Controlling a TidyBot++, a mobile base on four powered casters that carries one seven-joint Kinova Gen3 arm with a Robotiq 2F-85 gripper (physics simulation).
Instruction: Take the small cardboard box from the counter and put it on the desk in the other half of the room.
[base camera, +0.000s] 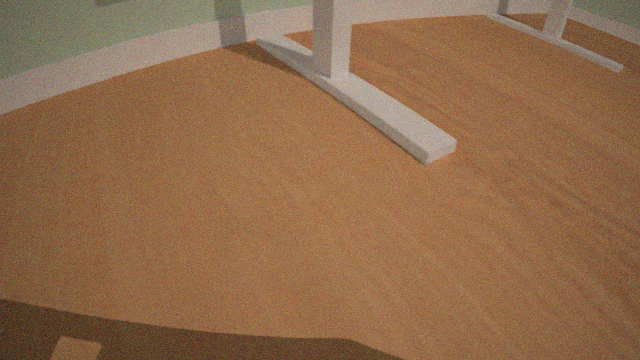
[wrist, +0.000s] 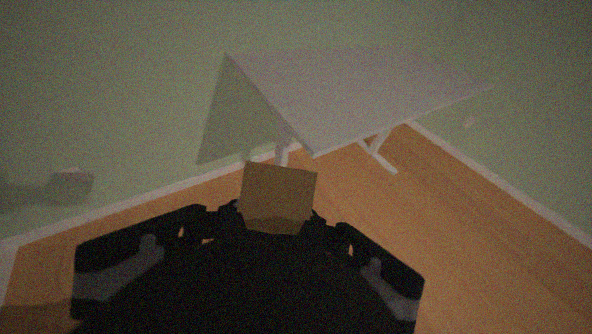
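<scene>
The small cardboard box is held between the fingers in the wrist view, its brown face toward the camera. My gripper is shut on it. The desk has a pale top and stands beyond the box, in the upper middle of the wrist view. In the base camera view the desk shows by its white leg and long foot, with a second foot at the upper right. The counter does not show in either view.
Green walls with a pale baseboard run behind the desk and meet at a corner. The wooden floor lies in front. A dark shadow falls on the floor at the bottom of the base view.
</scene>
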